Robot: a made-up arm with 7 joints. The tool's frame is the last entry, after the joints.
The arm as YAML. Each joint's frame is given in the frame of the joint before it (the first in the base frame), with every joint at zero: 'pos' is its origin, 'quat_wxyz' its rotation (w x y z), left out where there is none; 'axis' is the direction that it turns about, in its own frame. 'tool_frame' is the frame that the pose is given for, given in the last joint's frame.
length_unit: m
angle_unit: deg
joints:
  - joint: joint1
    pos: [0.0, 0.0, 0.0]
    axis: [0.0, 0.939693, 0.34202]
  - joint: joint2
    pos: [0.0, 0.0, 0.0]
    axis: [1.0, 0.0, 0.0]
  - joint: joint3
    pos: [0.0, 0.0, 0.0]
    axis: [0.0, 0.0, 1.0]
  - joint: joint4
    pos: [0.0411, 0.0, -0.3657]
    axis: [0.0, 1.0, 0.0]
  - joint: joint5
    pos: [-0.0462, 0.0, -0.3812]
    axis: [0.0, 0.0, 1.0]
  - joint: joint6
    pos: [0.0, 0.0, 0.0]
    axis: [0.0, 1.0, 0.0]
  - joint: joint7
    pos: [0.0, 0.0, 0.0]
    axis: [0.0, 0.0, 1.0]
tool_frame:
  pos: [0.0, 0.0, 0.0]
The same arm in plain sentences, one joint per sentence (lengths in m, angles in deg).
The arm has seven revolute joints in a row. What follows holds with every joint at zero, and every direction is one of the base frame's. Joint 1 lies at the same point as the base frame's origin and turns about the direction (0, 0.9397, 0.342). Joint 2 lies at the same point as joint 1 and turns about +x. Joint 3 lies at the same point as joint 2 and turns about +z. Joint 4 lies 0.0411 m along +x and 0.3657 m along -z from joint 3 and turns about +y. Joint 5 lies 0.0462 m along -x and 0.3812 m along -z from joint 4 and turns about +z. Joint 6 lies at the same point as joint 5 and turns about +y. Joint 7 lies at the same point as joint 6 and turns about +z. The tool frame, which is the frame that the pose is given for, lies at the same point as joint 7; its axes are parallel to the base frame's.
